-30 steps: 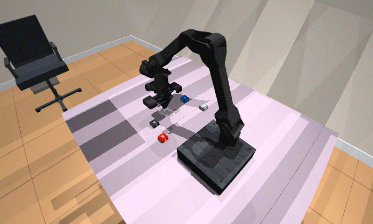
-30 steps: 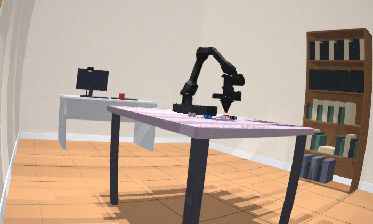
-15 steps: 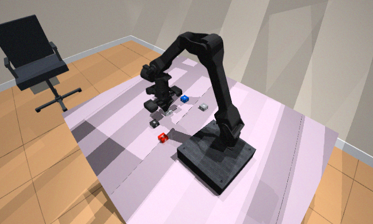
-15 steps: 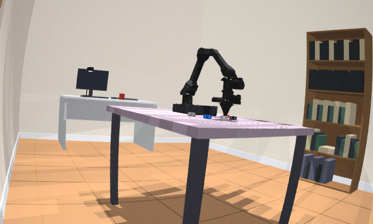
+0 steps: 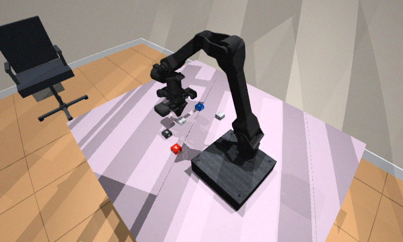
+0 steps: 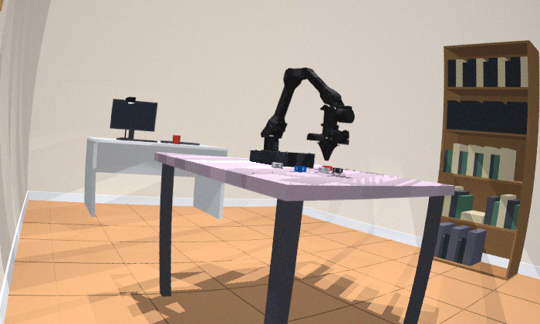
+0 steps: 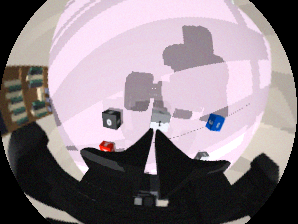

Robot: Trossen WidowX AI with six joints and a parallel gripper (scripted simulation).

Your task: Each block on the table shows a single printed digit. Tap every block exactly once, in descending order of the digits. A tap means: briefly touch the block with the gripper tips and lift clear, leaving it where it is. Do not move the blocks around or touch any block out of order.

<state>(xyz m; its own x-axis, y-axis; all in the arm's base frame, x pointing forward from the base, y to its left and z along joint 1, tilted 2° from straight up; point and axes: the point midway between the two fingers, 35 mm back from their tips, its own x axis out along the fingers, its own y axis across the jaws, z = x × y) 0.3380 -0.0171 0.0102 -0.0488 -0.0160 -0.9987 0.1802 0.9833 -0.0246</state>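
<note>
My gripper tip is now 40 mm above the white block and 10 mm to the left of it. Also, from my gripper tip: red block 130 mm to the left, 90 mm behind, 40 mm below; blue block 140 mm to the right, 40 mm below, 10 mm behind; black block 80 mm to the left, 40 mm below.
</note>
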